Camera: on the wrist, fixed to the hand. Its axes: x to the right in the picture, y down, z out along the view.
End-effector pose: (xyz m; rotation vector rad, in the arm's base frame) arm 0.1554 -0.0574 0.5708 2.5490 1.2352 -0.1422
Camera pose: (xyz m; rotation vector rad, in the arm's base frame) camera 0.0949 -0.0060 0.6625 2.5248 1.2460 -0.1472
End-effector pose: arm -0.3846 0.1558 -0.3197 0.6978 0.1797 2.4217
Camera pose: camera -0.3976 0.1937 -0.4342 0.6988 0.1620 2.4039
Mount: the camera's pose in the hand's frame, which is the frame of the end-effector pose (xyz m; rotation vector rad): -0.0193 -0.0563 -0.1057 -0.0149 -0.0093 -0.0138
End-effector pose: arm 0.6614 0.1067 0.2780 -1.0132 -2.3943 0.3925
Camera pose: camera 0.6986 0.0612 0.3841 -1.0030 -2.4146 0.3757
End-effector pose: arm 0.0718 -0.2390 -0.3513 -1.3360 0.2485 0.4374
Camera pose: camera 0.0873 -0.3544 -0.3172 -1.3492 0.2286 0.4345
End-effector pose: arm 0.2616 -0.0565 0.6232 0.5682 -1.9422 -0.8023
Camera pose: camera 0.3675 -0.1138 0.6085 0.5704 -1.9411 -0.8288
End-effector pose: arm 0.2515 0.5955 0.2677 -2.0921 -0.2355 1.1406
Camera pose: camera 0.3333 0.5726 0.3543 -2.0955 -0.2632 1.1439
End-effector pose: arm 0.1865 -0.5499 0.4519 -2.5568 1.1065 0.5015
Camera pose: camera 0.2364 -0.5443 0.5623 -2.5705 1.0852 0.5196
